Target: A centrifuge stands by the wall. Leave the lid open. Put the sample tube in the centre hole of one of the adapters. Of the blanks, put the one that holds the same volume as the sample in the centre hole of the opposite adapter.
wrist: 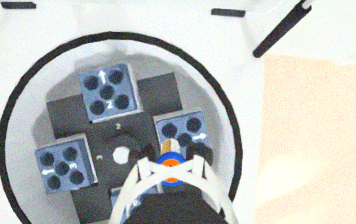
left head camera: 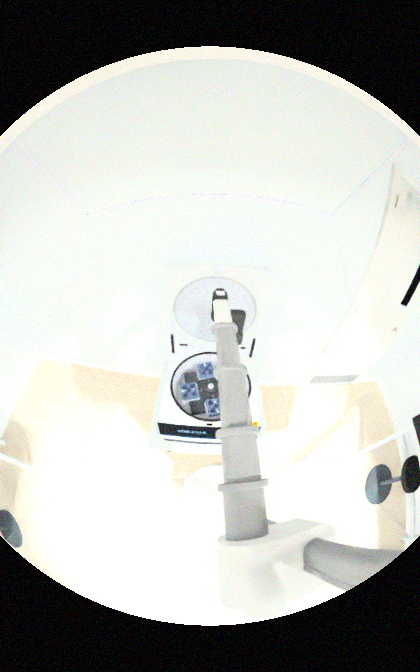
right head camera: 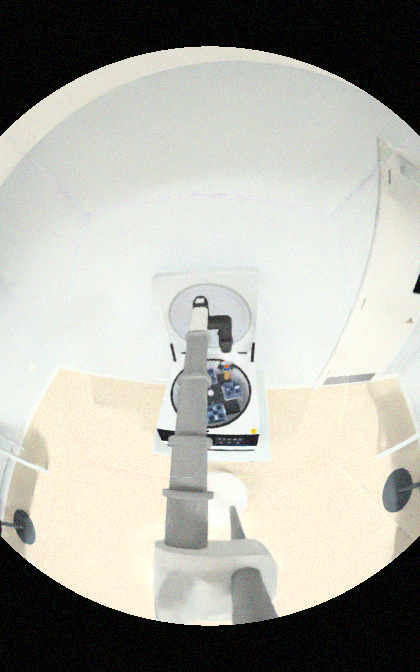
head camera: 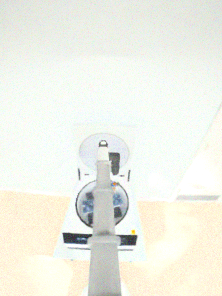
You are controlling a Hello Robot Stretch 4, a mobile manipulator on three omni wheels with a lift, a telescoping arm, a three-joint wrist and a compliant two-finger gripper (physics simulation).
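Places are measured from the robot's base along level axes (x ahead, y left, z up), in millimetres.
Pixels of known places: gripper, fingertip midpoint: [wrist: 170,154] [head camera: 113,185].
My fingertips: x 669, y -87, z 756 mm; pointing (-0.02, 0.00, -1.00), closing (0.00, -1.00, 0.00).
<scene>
For each thing: its top centre in the pictures, then the offset to it from my fingertips.
- right adapter at its top centre: [wrist: 184,140] [head camera: 116,198] dx -16, dy -29, dz -170 mm
- back adapter at its top centre: [wrist: 106,92] dx +86, dy +124, dz -170 mm
- left adapter at its top centre: [wrist: 61,168] [head camera: 88,204] dx -66, dy +226, dz -170 mm
The white centrifuge [head camera: 135,222] [right head camera: 254,415] [wrist: 150,17] has its lid [head camera: 87,150] [left head camera: 192,305] [right head camera: 177,310] standing open. My gripper [head camera: 114,184] [right head camera: 226,367] [wrist: 170,154] is shut on an upright tube [wrist: 171,171] with a blue and orange cap and an amber body. In the wrist view it is over the near edge of the right adapter [wrist: 181,126]; the tube's lower end is hard to see. The back adapter [wrist: 94,95], marked 2, and left adapter [wrist: 58,157], marked 3, show dark, empty-looking holes. The front adapter [wrist: 125,200] is mostly hidden by the gripper. No other tube can be made out.
The wall rises behind the open lid. Dark hinge struts [wrist: 281,30] stand at the bowl's back corners. The black-rimmed bowl wall surrounds the rotor. My arm [head camera: 104,215] [left head camera: 235,405] [right head camera: 192,410] crosses above the centrifuge. A door [right head camera: 370,280] is at the right.
</scene>
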